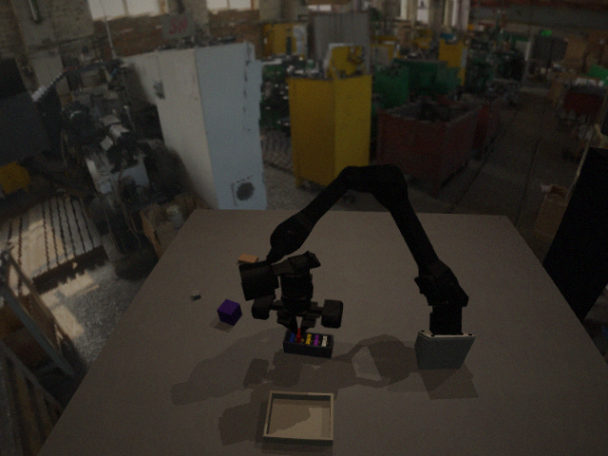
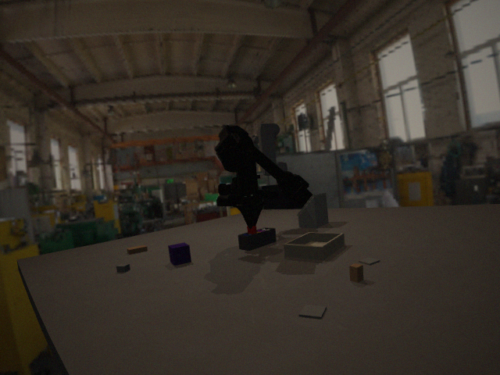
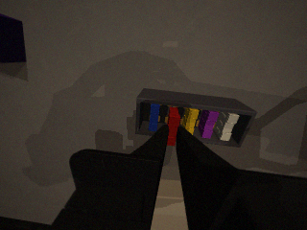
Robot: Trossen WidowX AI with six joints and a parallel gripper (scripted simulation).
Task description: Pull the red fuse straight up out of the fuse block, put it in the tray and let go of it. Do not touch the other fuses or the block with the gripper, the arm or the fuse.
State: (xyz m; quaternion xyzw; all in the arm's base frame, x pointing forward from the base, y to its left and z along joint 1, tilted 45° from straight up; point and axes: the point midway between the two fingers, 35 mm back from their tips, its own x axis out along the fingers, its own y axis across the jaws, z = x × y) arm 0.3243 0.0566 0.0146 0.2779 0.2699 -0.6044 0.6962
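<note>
Right now the tray is 18 cm to the left of my gripper tip, 5 cm below it and 4 cm behind it. The rest, counted from my gripper tip: small dark piece 33 cm ahead, 11 cm to the right, 5 cm below; purple cube 20 cm ahead, 5 cm to the right, 3 cm below; red fuse 1 cm below.
</note>
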